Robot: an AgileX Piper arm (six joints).
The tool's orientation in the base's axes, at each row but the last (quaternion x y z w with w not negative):
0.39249, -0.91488, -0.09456, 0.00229
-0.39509, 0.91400, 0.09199, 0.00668
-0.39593, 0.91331, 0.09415, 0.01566
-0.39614, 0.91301, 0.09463, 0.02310
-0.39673, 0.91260, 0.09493, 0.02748
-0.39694, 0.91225, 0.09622, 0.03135
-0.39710, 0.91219, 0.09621, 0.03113
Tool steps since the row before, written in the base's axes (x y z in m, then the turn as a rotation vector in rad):
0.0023, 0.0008, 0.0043, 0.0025, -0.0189, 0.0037
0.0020, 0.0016, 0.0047, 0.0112, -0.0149, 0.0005
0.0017, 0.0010, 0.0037, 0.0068, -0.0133, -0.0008
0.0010, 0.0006, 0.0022, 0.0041, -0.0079, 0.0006
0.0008, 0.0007, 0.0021, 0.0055, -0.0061, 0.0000
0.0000, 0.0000, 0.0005, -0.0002, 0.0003, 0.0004
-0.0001, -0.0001, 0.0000, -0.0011, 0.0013, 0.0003
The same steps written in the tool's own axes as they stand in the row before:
-0.0025, -0.0004, -0.0043, 0.0116, -0.0139, -0.0071
-0.0029, 0.0004, -0.0045, 0.0030, -0.0180, -0.0038
-0.0023, 0.0000, -0.0035, 0.0050, -0.0140, -0.0020
-0.0014, 0.0000, -0.0021, 0.0028, -0.0082, -0.0022
-0.0013, 0.0002, -0.0019, 0.0006, -0.0081, -0.0013
-0.0001, 0.0001, -0.0005, -0.0001, 0.0004, -0.0003
0.0001, 0.0000, 0.0000, -0.0002, 0.0017, 0.0000

